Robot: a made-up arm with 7 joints.
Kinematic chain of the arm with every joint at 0, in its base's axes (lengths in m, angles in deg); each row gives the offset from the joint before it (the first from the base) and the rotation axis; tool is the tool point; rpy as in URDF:
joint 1: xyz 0 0 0.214 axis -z
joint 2: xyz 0 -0.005 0.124 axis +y
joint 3: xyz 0 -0.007 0.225 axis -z
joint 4: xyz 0 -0.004 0.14 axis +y
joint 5: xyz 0 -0.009 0.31 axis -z
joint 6: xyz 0 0 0.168 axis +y
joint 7: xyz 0 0 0.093 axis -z
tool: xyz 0 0 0 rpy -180 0 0
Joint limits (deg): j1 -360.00..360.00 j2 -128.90..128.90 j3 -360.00..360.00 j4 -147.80..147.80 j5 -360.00..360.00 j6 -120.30..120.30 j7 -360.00..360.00
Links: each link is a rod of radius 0.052 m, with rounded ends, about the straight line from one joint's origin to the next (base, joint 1, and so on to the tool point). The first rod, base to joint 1, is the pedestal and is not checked.
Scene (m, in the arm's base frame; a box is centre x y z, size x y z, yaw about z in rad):
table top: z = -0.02
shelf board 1: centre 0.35 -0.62 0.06 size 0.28 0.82 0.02 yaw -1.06
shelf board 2: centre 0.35 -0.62 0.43 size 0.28 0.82 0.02 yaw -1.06
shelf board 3: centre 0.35 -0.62 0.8 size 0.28 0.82 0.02 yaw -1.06
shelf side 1: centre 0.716 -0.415 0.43 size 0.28 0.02 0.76 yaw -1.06
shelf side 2: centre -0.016 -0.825 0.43 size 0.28 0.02 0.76 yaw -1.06
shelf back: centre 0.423 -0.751 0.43 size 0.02 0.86 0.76 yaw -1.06
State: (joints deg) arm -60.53 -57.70 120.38 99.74 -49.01 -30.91 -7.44
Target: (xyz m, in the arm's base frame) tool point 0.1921 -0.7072 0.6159
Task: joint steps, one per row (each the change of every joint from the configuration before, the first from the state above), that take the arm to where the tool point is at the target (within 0.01 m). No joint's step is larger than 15 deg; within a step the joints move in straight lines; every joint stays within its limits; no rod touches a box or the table.
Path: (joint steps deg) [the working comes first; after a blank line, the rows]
Joints at the target: -63.92 -42.31 109.90 71.07 -46.65 -29.74 -7.44
Straight joint move there: touches shelf board 2.

1: 5.22 10.90 -0.50 12.33 -0.86 -3.51 0.00
2: 5.22 10.89 -0.50 12.33 -0.86 -3.52 0.00
3: 5.23 10.90 -0.50 12.33 -0.87 -3.51 0.00
4: -3.77 14.45 6.45 -6.43 -0.59 -2.66 0.00
5: -3.77 14.46 6.46 -6.43 -0.59 -2.65 0.00
6: -3.77 14.46 6.45 -6.43 -0.59 -2.66 0.00
7: -1.55 -12.13 -5.67 -9.28 1.35 3.94 0.00
8: -1.55 -12.14 -5.66 -9.27 1.34 3.93 0.00
9: -1.55 -12.13 -5.67 -9.27 1.34 3.94 0.00
10: -1.55 -12.14 -5.67 -9.28 1.34 3.93 0.00
11: -1.55 -12.13 -5.67 -9.27 1.35 3.94 0.00

